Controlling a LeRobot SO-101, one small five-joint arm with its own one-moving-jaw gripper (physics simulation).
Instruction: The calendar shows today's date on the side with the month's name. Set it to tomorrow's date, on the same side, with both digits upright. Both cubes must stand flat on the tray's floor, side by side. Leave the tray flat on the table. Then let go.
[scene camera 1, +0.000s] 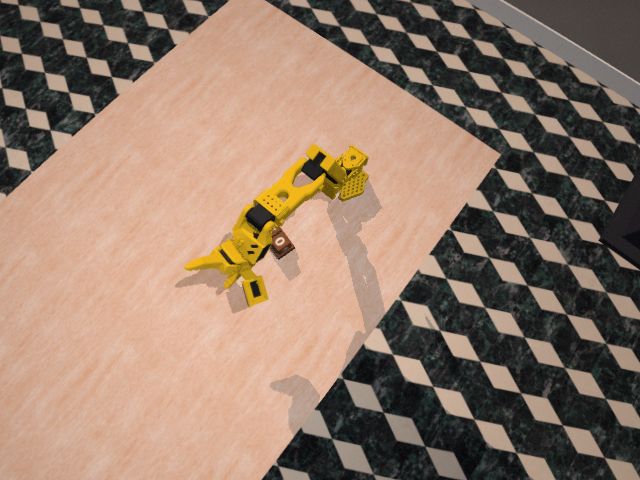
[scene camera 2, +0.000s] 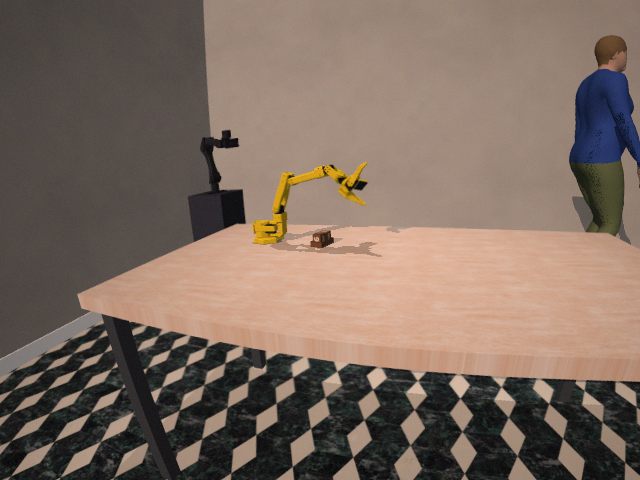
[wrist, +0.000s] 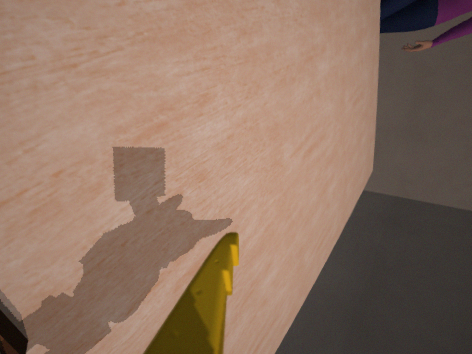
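Observation:
The dark brown calendar stands on the table below the arm. In the first scene view, a cube shows a white 0 on its upper face; the arm hides the calendar's upper left part. In the second scene view, cubes stand in the tray with pale marks too small to read. In the wrist view, a dark brown corner shows at the lower left edge. My gripper is wide open and empty, high above the table and beyond the calendar from the base. One notched jaw shows in the wrist view.
The arm's base stands on the wooden table. Its shadow falls across the tabletop. Behind the table stand a black arm on a dark pedestal and a person in blue. Another person's purple sleeve shows beyond the table edge.

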